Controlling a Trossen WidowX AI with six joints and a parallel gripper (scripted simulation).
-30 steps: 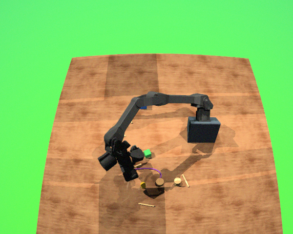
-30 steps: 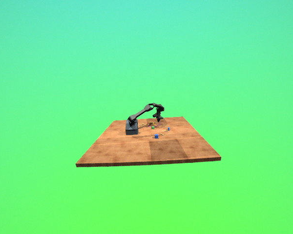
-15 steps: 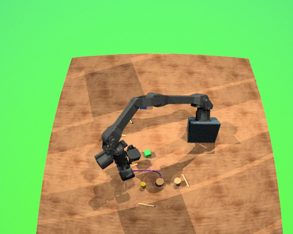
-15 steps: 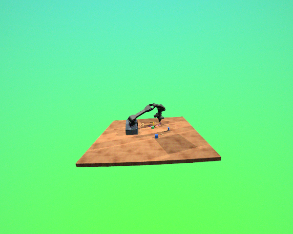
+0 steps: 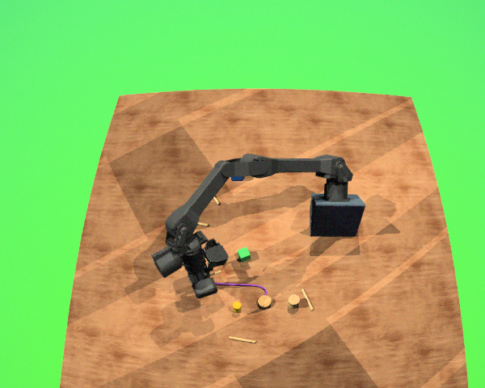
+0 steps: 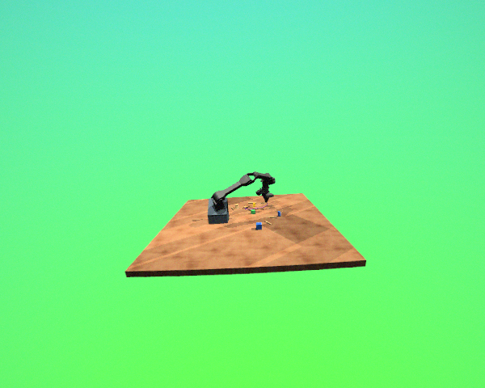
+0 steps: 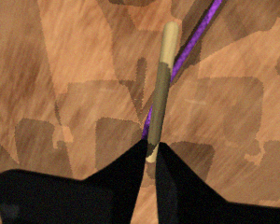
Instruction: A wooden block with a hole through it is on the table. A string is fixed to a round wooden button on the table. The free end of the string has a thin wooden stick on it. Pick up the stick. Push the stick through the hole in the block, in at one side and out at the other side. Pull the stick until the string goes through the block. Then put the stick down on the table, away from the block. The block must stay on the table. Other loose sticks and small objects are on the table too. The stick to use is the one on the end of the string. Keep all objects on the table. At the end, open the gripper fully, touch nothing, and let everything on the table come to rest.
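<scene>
The green block lies 140 mm behind my gripper tip, 90 mm to the right of it and 40 mm below it. Round my gripper tip: yellow cylinder (100 mm behind, 80 mm to the left, 40 mm below); thin wooden stick (10 mm behind); round wooden button (180 mm behind, 70 mm to the left, 50 mm below).
</scene>
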